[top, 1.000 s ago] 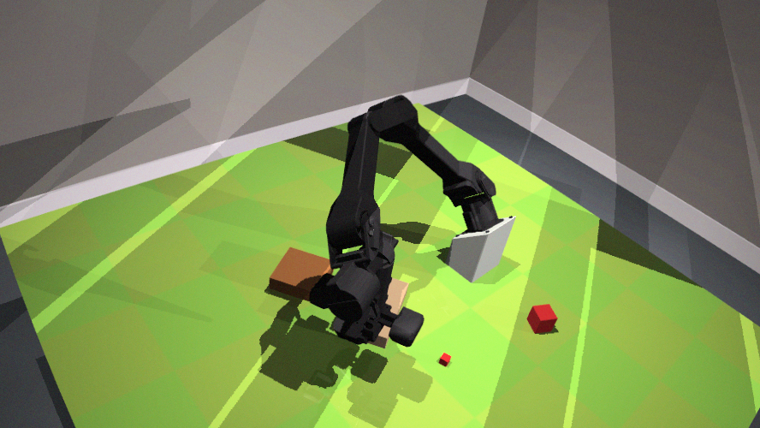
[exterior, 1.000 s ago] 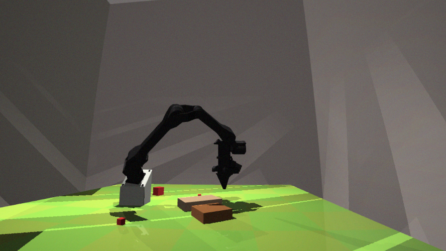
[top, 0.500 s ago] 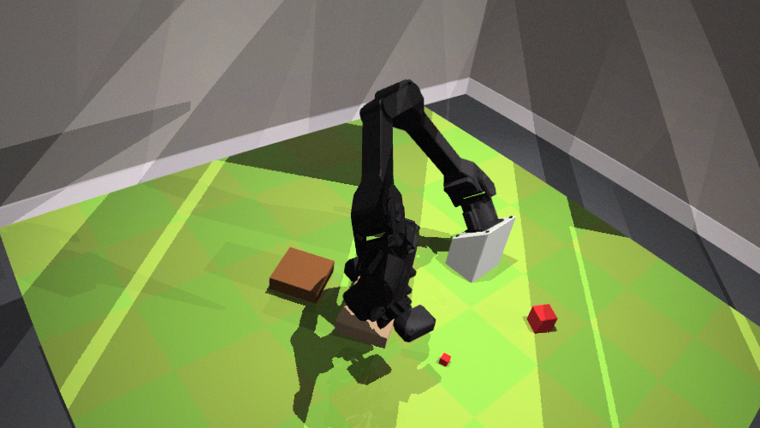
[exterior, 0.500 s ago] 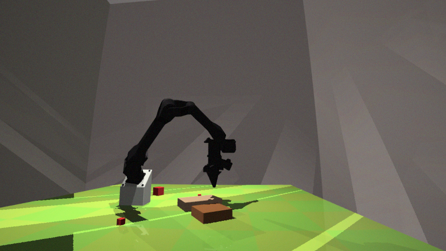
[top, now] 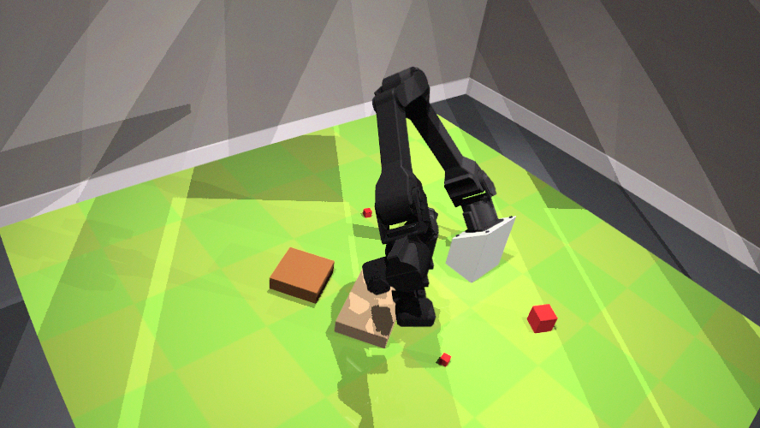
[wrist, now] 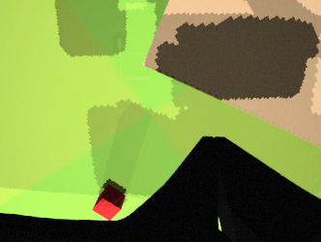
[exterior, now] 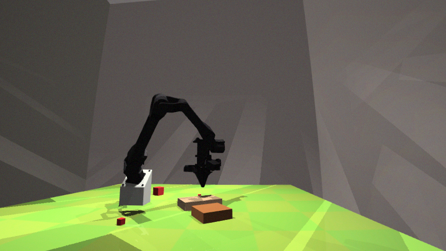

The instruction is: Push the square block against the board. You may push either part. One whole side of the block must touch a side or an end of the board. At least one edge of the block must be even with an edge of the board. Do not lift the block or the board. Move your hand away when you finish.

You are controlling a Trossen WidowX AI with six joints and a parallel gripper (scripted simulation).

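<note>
Now: gripper tip 70 mm to the left of the tan board and 50 mm above it. From my gripper tip the other things lie so: larger red cube 280 mm behind, 140 mm to the left, 40 mm below; square block 220 mm to the right, 80 mm ahead, 50 mm below.
</note>
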